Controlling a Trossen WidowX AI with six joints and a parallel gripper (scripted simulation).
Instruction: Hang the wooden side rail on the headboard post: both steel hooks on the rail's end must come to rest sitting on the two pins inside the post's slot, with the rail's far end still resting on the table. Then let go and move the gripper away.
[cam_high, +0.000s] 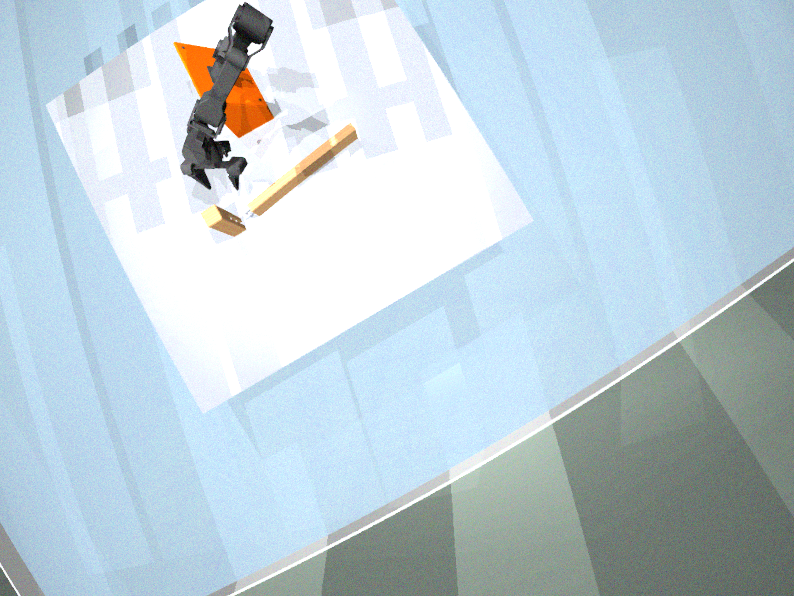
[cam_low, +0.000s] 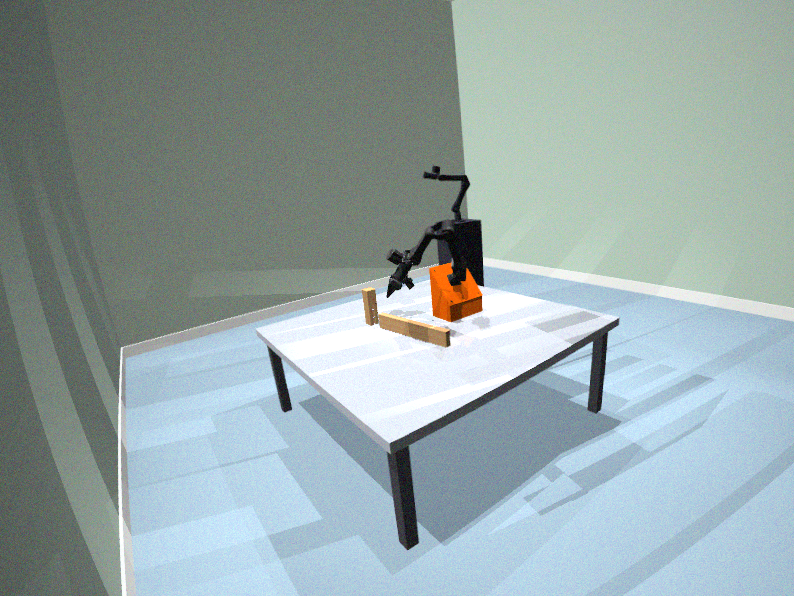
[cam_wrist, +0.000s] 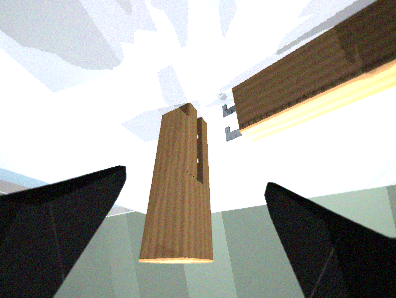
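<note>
Right now the headboard post is 70 mm ahead of my gripper tip, 50 mm to the right of it and 50 mm below it.
</note>
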